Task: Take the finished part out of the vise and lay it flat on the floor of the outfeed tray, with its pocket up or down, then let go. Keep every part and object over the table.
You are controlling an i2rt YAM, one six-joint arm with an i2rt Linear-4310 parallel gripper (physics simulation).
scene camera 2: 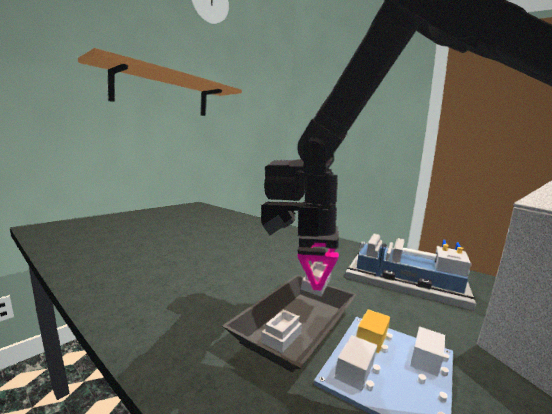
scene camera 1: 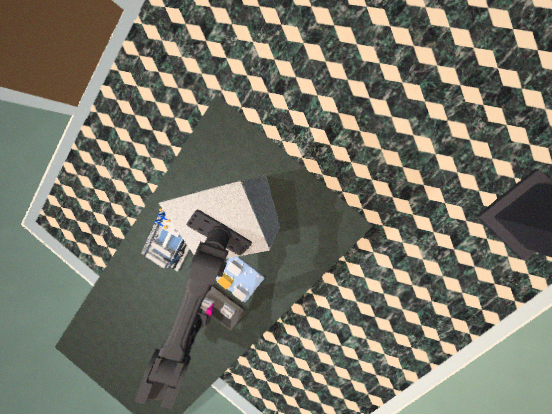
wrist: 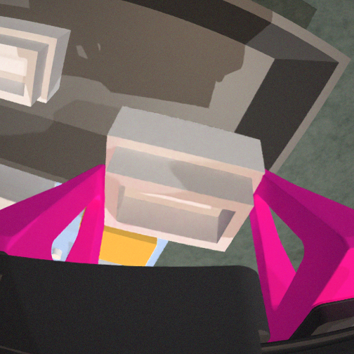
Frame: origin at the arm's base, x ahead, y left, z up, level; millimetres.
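Where they show: gripper, fingertip midpoint: (scene camera 2: 318,282) (scene camera 1: 206,302); arm's base at its link origin: (scene camera 1: 220,232).
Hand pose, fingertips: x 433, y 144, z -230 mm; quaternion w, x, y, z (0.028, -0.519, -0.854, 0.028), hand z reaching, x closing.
Note:
Things, the pixels of their top centre, and the offset from my fingertips. "pt": a spot on its surface instead.
- outfeed tray at a spot on its surface: (scene camera 2: 265,311) pt dx +54, dy +87, dz -49 mm
- second pale part at its top centre: (scene camera 2: 283,320) (scene camera 1: 226,313) dx -3, dy +108, dz -28 mm
- vise at its top centre: (scene camera 2: 413,244) (scene camera 1: 162,242) dx -91, dy -328, dz +24 mm
- light blue plate at its top centre: (scene camera 2: 390,364) (scene camera 1: 239,278) dx -163, dy +37, dz -67 mm
- yellow block at its top centre: (scene camera 2: 374,321) (scene camera 1: 224,282) dx -115, dy -2, dz -32 mm
My gripper (scene camera 1: 209,309) (scene camera 2: 318,286) (wrist: 177,176), with magenta fingers, is shut on the finished part (wrist: 180,137), a pale stepped block whose pocket faces up toward the wrist camera. In scene camera 2 the part is partly hidden by a finger and hangs at the far end of the outfeed tray (scene camera 1: 218,297) (scene camera 2: 265,311) (wrist: 287,90). In the wrist view it overlaps the tray's near side wall; its exact height is hard to tell. A second pale part (scene camera 1: 228,311) (scene camera 2: 281,332) (wrist: 25,65) lies in the tray, pocket up. The vise (scene camera 1: 167,245) (scene camera 2: 420,270) stands behind; no part shows between its jaws.
A light blue plate (scene camera 1: 251,276) (scene camera 2: 395,385) beside the tray bears two pale blocks, a yellow block (scene camera 1: 225,281) (scene camera 2: 374,327) (wrist: 130,247) and small pegs. A tall speckled grey box (scene camera 1: 220,200) (scene camera 2: 520,275) stands beyond the plate. A table edge runs near the tray.

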